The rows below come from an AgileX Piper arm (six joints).
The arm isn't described. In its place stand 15 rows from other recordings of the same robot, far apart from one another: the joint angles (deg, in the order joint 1, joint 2, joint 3, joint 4, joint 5, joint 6), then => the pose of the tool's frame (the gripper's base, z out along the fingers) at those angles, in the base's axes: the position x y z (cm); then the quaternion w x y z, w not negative.
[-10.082, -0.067, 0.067, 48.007, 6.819, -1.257] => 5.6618, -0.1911, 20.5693, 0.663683, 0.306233, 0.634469, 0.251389
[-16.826, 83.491, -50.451, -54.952, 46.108, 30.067] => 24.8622, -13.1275, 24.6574, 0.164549, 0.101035, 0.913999, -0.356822
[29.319, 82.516, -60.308, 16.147, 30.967, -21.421] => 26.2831, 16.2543, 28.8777, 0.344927, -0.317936, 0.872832, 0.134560
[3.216, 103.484, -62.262, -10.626, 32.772, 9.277] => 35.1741, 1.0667, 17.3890, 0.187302, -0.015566, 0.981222, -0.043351
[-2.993, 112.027, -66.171, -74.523, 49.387, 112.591] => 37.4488, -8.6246, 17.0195, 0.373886, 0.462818, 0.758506, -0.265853
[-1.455, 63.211, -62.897, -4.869, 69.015, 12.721] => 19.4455, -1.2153, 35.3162, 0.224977, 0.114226, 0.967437, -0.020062
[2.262, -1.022, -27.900, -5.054, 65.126, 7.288] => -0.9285, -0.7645, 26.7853, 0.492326, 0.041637, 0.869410, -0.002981
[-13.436, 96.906, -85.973, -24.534, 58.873, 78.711] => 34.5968, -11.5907, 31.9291, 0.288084, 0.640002, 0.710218, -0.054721
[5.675, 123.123, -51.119, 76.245, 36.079, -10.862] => 31.5113, 8.3623, 4.3486, 0.075784, -0.419138, -0.850688, -0.308075
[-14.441, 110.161, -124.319, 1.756, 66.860, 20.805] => 41.1691, -10.3370, 41.0556, 0.359317, 0.282839, 0.888621, 0.035313
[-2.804, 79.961, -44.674, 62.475, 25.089, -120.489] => 27.9912, 2.0550, 24.3352, 0.428551, -0.500407, 0.750063, -0.057822
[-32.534, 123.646, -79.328, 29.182, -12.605, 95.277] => 39.6275, -26.4271, 15.1949, 0.390692, 0.844656, 0.148523, 0.334451
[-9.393, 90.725, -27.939, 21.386, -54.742, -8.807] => 27.2797, -7.2591, 19.6885, 0.661863, 0.185615, 0.712120, -0.142724
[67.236, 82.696, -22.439, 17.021, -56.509, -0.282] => 11.7838, 22.3407, 21.4581, 0.605043, -0.263533, 0.655793, 0.366617
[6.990, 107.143, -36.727, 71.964, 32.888, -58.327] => 25.4644, 7.8558, 8.6736, 0.069519, -0.001790, 0.957487, 0.279969
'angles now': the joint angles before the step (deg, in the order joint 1, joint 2, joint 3, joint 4, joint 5, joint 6). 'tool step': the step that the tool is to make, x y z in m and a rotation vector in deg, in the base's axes. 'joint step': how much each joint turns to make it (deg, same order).
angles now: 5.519 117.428 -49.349 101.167 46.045 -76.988
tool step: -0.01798 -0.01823 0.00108 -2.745 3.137 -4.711
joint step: -2.241 -3.622 5.301 0.117 -3.587 1.403
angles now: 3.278 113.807 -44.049 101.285 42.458 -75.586
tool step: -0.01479 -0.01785 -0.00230 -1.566 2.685 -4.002
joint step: -2.820 -2.124 4.123 0.065 -1.941 0.544
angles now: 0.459 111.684 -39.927 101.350 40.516 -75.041
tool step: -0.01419 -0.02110 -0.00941 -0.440 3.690 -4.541
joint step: -4.099 -0.128 3.623 0.161 -0.689 0.069
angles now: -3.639 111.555 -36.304 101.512 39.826 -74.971
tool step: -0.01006 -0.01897 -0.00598 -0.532 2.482 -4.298
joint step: -3.939 -0.105 2.415 0.174 -0.851 -0.102
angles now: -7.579 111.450 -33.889 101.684 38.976 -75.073
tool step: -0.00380 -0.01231 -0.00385 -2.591 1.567 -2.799
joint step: -1.954 -0.182 0.784 0.038 -2.973 -0.068
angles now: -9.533 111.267 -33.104 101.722 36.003 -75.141
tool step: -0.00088 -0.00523 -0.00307 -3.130 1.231 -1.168
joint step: -0.171 -0.064 0.041 -0.001 -3.513 0.001
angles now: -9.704 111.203 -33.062 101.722 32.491 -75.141
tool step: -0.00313 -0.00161 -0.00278 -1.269 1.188 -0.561
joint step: 0.001 0.060 0.513 0.026 -1.597 0.116
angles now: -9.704 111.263 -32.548 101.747 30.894 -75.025
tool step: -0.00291 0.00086 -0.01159 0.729 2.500 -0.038
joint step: 0.000 2.600 0.044 0.111 0.283 0.003
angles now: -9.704 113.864 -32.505 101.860 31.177 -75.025
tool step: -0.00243 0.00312 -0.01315 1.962 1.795 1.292
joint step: -0.001 3.444 -0.236 0.183 2.054 -1.308
